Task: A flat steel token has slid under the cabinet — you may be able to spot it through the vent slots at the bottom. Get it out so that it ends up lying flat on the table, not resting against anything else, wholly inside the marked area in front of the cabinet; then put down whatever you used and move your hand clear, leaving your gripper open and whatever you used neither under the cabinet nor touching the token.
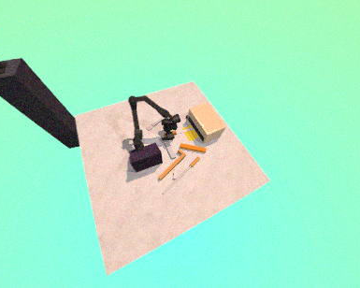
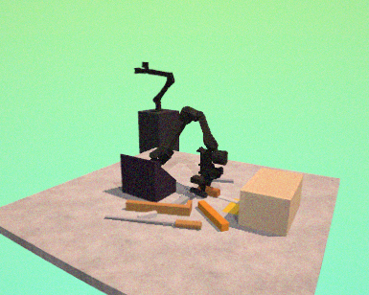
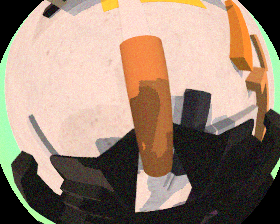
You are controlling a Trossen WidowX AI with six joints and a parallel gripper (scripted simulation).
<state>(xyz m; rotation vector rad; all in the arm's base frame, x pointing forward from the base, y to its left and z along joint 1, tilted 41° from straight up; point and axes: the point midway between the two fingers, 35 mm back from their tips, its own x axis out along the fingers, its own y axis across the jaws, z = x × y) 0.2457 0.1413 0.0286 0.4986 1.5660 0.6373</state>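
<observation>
Now: gripper tip 50 mm past the dark-handled tool, 30 mm to the left of it and 10 mm below it. From my gripper tip the other things lie so: orange bar (190 mm to the right, 170 mm ahead, 10 mm above).
</observation>
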